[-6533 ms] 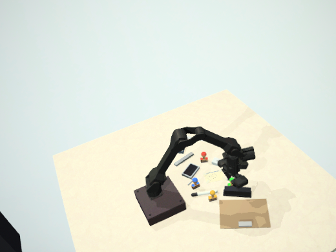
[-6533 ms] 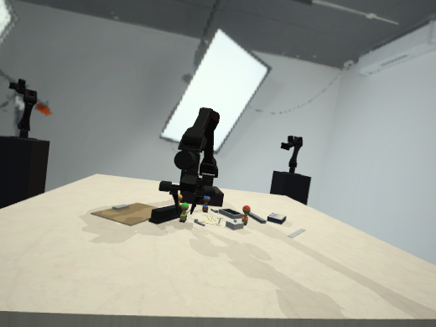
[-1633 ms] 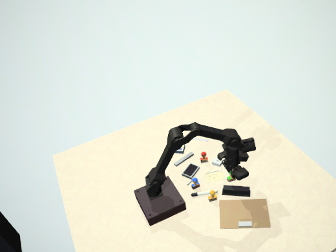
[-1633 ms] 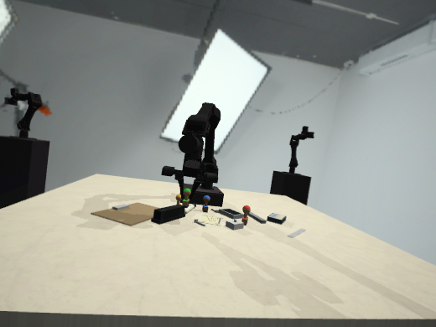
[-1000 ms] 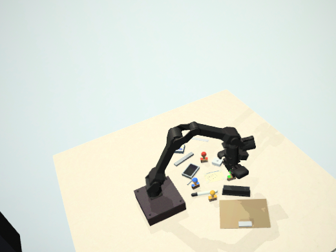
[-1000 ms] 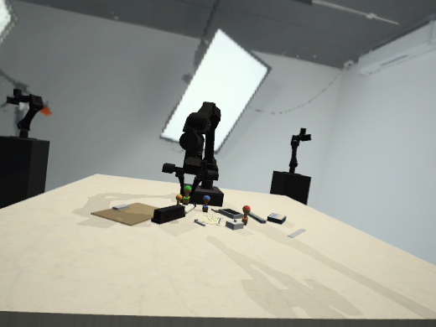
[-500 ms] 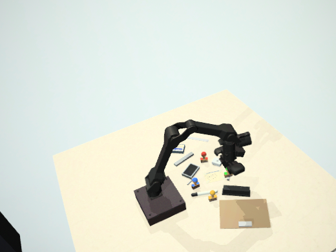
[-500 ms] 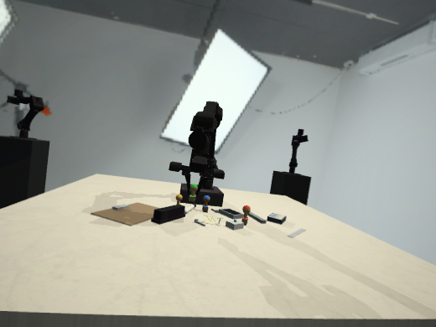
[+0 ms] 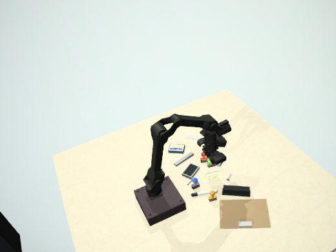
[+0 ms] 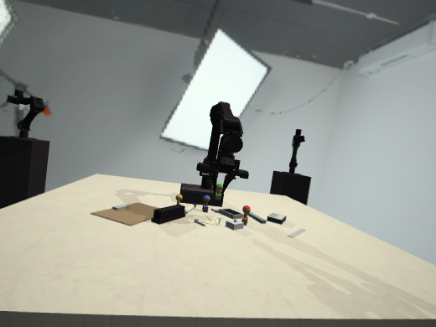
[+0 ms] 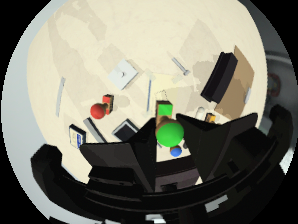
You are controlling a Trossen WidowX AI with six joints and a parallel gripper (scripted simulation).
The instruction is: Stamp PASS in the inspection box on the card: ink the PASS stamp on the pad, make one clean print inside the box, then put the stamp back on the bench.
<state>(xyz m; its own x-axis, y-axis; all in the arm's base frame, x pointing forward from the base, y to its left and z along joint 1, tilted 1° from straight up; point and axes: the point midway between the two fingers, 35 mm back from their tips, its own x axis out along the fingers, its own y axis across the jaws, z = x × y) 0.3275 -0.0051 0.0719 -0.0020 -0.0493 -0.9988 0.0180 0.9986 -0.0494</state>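
Now: the dark ink pad 90 mm below my gripper tip, 80 mm to the left of it and 80 mm behind it. From my gripper tip the other things lie so: pale card 100 mm below, 10 mm to the right; green-knobbed stamp 10 mm below; red-knobbed stamp 110 mm to the left, 80 mm below, 20 mm ahead.
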